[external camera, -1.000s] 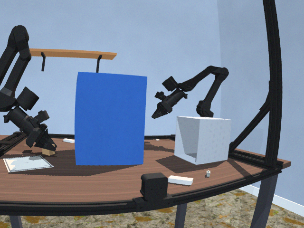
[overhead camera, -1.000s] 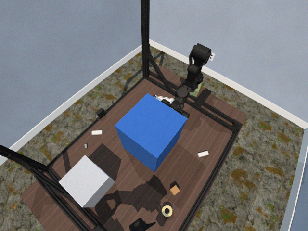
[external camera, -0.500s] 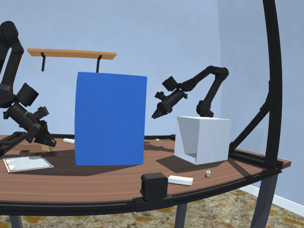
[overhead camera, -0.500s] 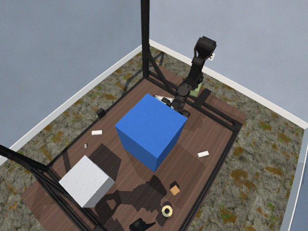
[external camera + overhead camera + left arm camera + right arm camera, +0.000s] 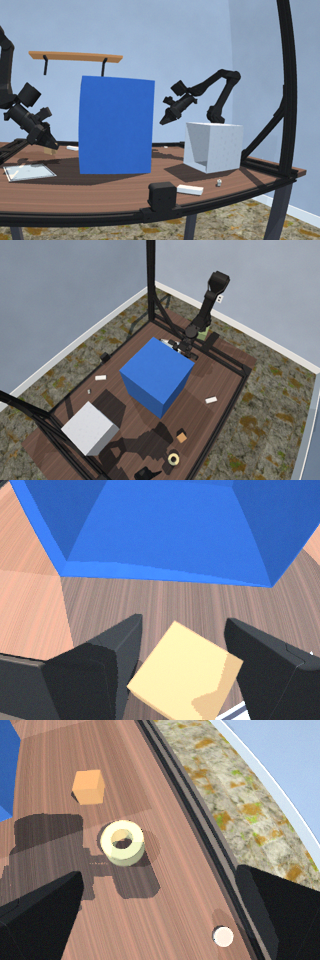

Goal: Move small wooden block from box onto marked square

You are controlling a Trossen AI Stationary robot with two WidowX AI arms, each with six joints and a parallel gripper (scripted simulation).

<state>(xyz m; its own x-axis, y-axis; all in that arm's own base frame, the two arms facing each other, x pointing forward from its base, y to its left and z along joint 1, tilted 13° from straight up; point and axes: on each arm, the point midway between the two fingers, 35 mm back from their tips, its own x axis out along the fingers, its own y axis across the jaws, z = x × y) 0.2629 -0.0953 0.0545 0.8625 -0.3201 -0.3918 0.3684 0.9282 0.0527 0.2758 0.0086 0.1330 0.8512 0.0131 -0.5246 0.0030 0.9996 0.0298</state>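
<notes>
My left hand is 80 mm to the right of the marked square, 80 mm past it and 80 mm above it.
</notes>
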